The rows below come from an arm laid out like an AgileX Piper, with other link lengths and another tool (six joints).
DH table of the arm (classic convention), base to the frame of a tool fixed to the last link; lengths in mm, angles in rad. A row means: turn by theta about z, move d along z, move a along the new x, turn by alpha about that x. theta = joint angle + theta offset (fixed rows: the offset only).
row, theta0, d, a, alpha
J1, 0, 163.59, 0, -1.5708
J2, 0.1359, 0, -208.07, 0
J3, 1.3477, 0, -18.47, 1.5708
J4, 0, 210.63, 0, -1.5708
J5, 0, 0, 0, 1.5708
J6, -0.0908, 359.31, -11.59, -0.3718
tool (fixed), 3.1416, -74.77, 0, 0
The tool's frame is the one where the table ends.
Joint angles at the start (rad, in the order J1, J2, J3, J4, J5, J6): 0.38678, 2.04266, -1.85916, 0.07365, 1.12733, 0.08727
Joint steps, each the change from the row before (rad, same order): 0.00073, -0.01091, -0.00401, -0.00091, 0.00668, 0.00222; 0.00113, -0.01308, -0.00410, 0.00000, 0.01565, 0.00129; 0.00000, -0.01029, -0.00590, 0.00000, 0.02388, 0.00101; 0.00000, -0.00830, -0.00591, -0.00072, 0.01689, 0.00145; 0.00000, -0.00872, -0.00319, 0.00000, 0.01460, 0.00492; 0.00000, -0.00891, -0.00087, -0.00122, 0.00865, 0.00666
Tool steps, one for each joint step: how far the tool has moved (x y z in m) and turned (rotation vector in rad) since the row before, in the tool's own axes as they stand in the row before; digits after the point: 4 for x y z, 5 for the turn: 0.0021, -0.0023, -0.0044, -0.00013, 0.00765, -0.00281; 0.0000, -0.0030, -0.0048, 0.00091, 0.00098, -0.00135; -0.0024, -0.0022, -0.0044, 0.00046, -0.00723, 0.00274; -0.0009, -0.0017, -0.0038, -0.00028, -0.00245, 0.00120; -0.0013, -0.0016, -0.0034, 0.00030, -0.00104, 0.00483; -0.0004, -0.0012, -0.0033, -0.00088, 0.00306, 0.00479
